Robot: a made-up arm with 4 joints. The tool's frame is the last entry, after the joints. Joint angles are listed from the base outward. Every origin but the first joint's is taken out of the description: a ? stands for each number. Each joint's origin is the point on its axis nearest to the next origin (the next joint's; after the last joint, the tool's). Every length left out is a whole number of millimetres.
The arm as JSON. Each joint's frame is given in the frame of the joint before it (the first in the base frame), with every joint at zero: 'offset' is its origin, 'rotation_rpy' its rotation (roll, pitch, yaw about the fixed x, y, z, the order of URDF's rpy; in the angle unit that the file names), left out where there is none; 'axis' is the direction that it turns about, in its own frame. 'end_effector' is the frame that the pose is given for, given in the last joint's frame.
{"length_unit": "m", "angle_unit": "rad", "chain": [
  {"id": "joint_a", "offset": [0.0, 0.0, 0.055], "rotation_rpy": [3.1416, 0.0, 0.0], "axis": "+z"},
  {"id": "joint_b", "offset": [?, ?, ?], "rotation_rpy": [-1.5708, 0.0, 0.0], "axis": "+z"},
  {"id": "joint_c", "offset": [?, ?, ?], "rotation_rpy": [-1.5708, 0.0, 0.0], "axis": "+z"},
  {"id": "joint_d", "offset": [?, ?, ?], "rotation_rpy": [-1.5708, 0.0, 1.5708], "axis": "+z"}
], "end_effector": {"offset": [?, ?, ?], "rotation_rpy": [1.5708, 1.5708, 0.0]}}
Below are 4 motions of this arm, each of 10 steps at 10 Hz.
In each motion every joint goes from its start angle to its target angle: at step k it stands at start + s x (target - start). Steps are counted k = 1, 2, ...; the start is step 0. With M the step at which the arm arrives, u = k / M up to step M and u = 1 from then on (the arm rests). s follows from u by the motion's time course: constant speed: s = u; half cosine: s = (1 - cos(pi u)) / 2; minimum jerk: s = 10 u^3 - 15 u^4 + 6 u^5.
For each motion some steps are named. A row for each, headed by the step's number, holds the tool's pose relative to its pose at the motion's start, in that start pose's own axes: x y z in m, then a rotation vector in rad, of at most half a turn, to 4 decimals.
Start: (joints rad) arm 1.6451 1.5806 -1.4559 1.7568
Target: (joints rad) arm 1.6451 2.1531 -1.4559 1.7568
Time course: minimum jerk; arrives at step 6
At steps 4, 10:
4: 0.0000 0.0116 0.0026 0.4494 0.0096 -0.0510
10: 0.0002 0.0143 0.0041 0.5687 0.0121 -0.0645

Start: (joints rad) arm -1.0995 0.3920 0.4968 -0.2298
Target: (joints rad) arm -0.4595 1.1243 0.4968 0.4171
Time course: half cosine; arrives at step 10
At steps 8, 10:
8: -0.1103 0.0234 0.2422 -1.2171 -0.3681 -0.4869
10: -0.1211 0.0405 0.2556 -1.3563 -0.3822 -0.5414

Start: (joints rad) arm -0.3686 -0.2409 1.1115 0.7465
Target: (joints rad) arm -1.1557 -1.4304 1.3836 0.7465
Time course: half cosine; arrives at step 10
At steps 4, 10:
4: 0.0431 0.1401 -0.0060 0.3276 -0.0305 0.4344
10: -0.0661 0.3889 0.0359 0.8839 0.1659 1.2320

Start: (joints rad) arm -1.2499 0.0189 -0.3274 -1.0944
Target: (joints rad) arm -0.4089 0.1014 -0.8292 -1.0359
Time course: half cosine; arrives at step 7
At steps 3, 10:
3: -0.0726 -0.0161 0.0367 -0.0195 -0.4768 -0.2146
10: -0.1836 -0.0030 0.0062 -0.0494 -1.2204 -0.5648

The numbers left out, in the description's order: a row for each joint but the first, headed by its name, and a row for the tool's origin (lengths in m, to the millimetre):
joint_b: 0.078 -0.139 0.0
joint_c: -0.002 -0.141 0.0
joint_d: 0.1 -0.114 0.0
tool: -0.158 -0.05 0.0

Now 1 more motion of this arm.
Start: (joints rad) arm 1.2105 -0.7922 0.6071 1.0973
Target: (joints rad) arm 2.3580 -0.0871 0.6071 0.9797
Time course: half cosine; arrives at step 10
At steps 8, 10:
8: -0.2159 -0.1186 -0.1283 0.1578 0.4350 -1.1208
10: -0.2466 -0.1133 -0.1352 0.1522 0.5078 -1.2251

